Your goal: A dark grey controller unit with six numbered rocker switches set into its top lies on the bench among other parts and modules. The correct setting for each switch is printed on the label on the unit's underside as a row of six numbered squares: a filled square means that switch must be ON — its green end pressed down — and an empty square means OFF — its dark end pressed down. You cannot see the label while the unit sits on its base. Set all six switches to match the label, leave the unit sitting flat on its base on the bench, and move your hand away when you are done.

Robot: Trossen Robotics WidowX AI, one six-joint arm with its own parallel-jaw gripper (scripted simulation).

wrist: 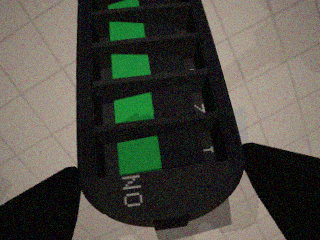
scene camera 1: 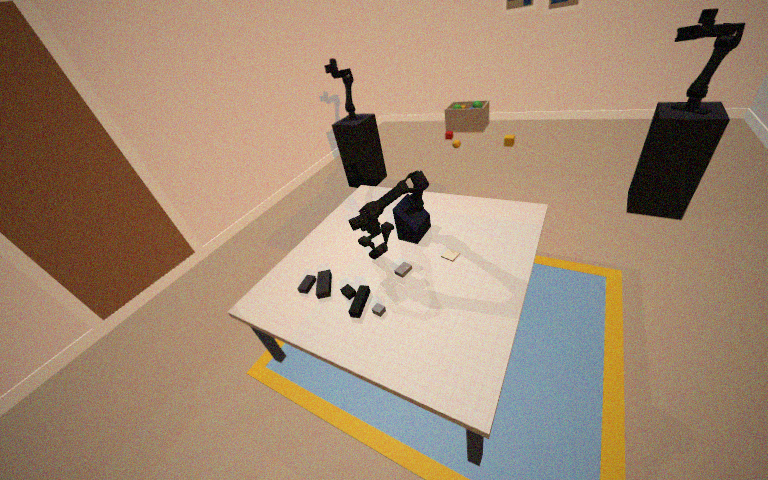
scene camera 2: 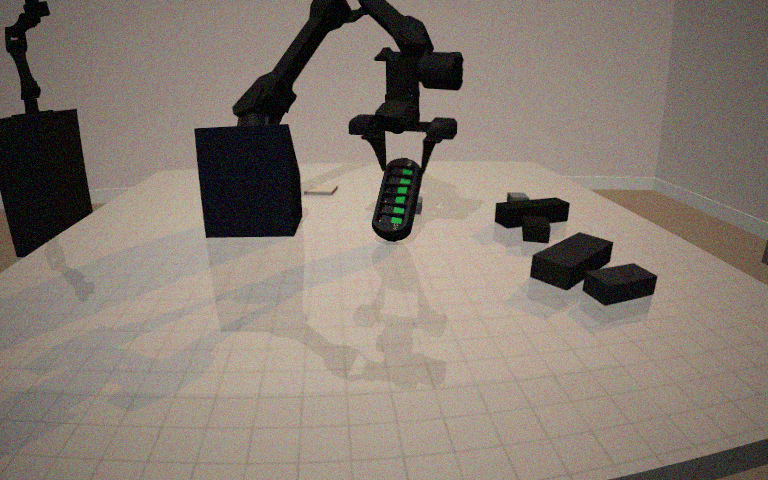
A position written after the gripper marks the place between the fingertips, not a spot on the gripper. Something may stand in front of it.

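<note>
The gripper is visible at (scene camera 2: 403,172) and (wrist: 161,165).
</note>
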